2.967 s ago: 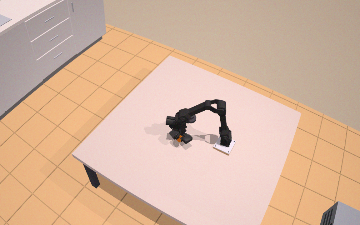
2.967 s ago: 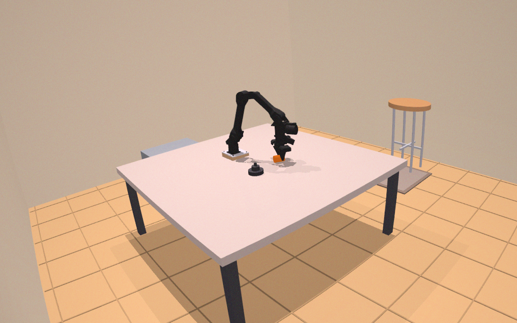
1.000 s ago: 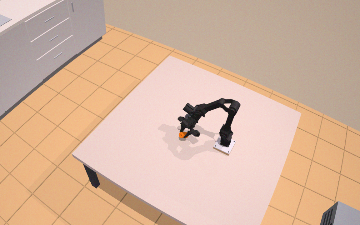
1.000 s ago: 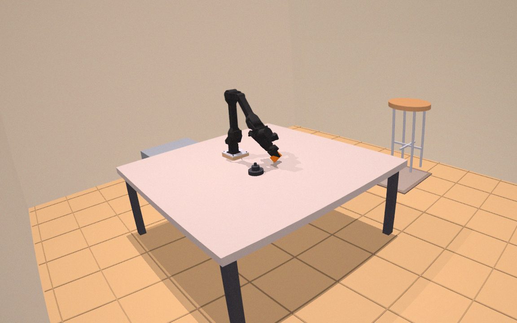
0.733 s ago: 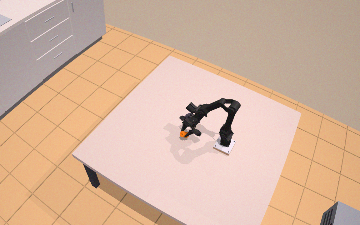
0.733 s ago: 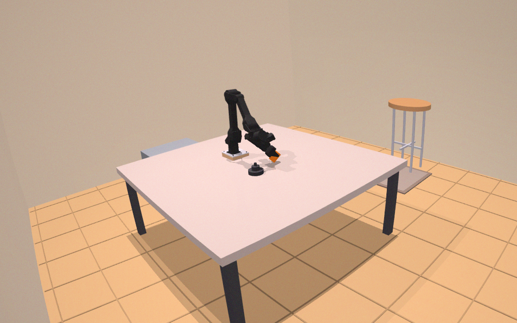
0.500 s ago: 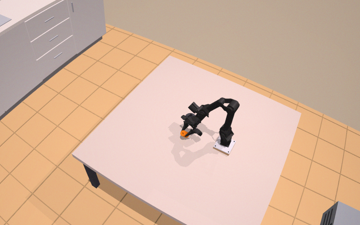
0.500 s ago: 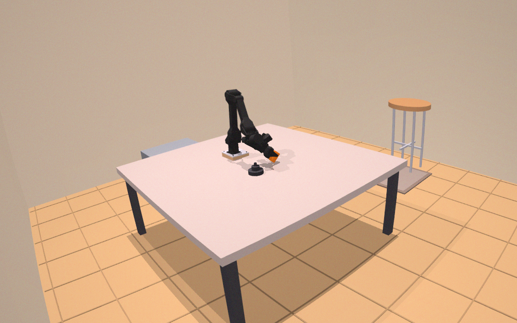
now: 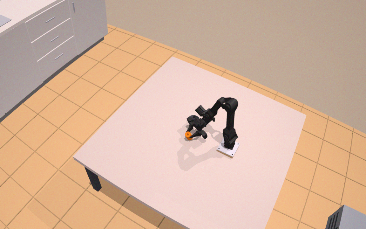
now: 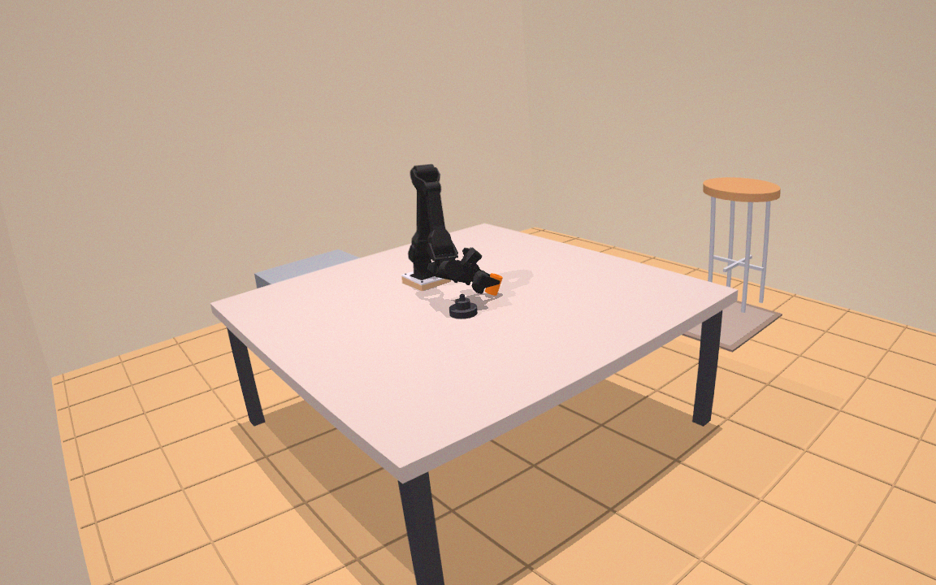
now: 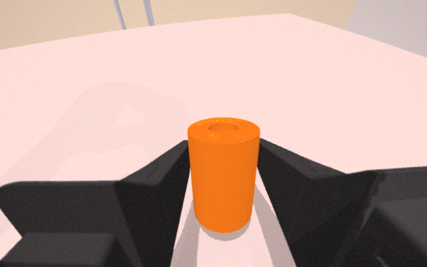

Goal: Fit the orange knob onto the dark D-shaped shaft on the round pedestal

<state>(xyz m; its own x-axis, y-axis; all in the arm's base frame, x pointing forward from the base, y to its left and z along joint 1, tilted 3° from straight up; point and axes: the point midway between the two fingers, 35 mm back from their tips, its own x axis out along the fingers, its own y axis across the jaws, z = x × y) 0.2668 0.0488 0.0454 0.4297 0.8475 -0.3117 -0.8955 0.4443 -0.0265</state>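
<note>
My gripper tip is now 10 mm past the orange knob, 10 mm to the left of it and 10 mm above it. From my gripper tip the other things lie so: pedestal: 30 mm ahead, 180 mm to the right, 20 mm below.
</note>
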